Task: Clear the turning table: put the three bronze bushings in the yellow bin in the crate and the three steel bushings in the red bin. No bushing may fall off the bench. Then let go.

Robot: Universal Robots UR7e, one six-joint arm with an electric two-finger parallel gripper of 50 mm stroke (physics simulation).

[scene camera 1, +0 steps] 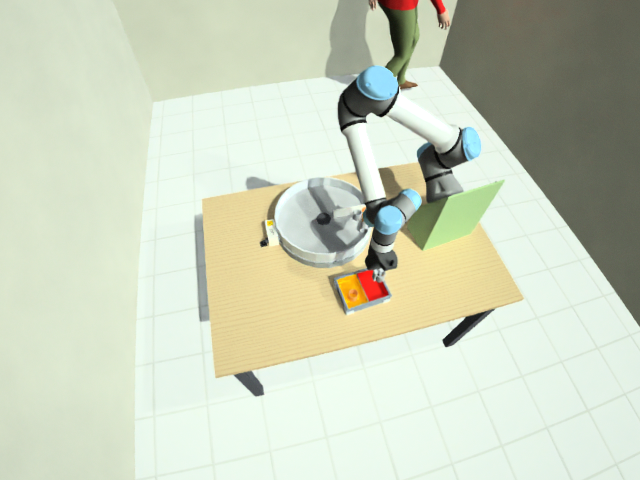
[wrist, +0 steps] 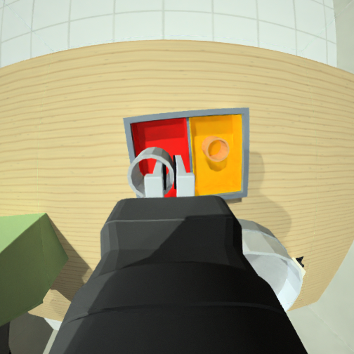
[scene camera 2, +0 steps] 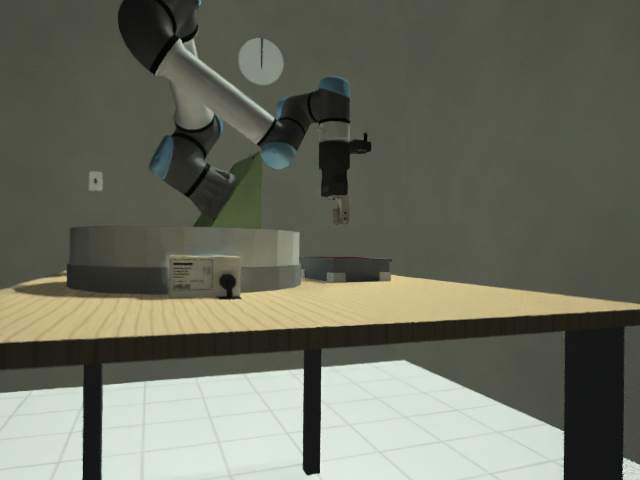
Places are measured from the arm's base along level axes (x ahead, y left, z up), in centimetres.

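Pixels of known places: gripper, fingertip midpoint: point(scene camera 1: 375, 278) point(scene camera 2: 343, 222); arm's base, origin of the base link: point(scene camera 1: 445, 197) point(scene camera 2: 222, 197).
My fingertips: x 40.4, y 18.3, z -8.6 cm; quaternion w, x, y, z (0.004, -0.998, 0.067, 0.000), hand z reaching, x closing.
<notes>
Ahead of a thing's pixels: the offset from my fingertips to its top centre. "pt": to the spot under its first point.
My gripper point(scene camera 1: 379, 276) point(scene camera 2: 341, 219) point(wrist: 169, 165) is shut on the wall of a steel bushing point(wrist: 133, 175), a grey ring hanging upright above the red bin point(scene camera 1: 374, 290) point(wrist: 160, 131), clear of the crate point(scene camera 1: 362, 305) point(scene camera 2: 356, 269) point(wrist: 245, 150). A bronze bushing {dz -9.0, dx +7.5, dy -1.0 cm} point(scene camera 1: 349, 295) point(wrist: 205, 149) stands upright in the yellow bin point(scene camera 1: 345, 284) point(wrist: 220, 181). On the turning table point(scene camera 1: 315, 254) point(scene camera 2: 155, 245) point(wrist: 255, 231), orange bronze {dz -4.3, dx -13.0, dy -32.8 cm} point(scene camera 1: 363, 208) and grey steel {dz -4.3, dx -9.4, dy -26.1 cm} point(scene camera 1: 363, 230) bushings show near the right wall; the arm partly hides them. Part of the red bin is hidden by gripper and bushing.
A pale bar {pt dz -4.7, dx -4.5, dy -35.9 cm} point(scene camera 1: 345, 211) crosses the turning table's right part. A green panel point(scene camera 1: 454, 222) point(scene camera 2: 248, 198) point(wrist: 25, 260) stands beside the arm's base. A small white box {pt dz -7.7, dx +28.6, dy -38.6 cm} point(scene camera 1: 271, 233) point(scene camera 2: 191, 276) sits against the turning table. A person point(scene camera 1: 403, 36) stands behind the bench.
</notes>
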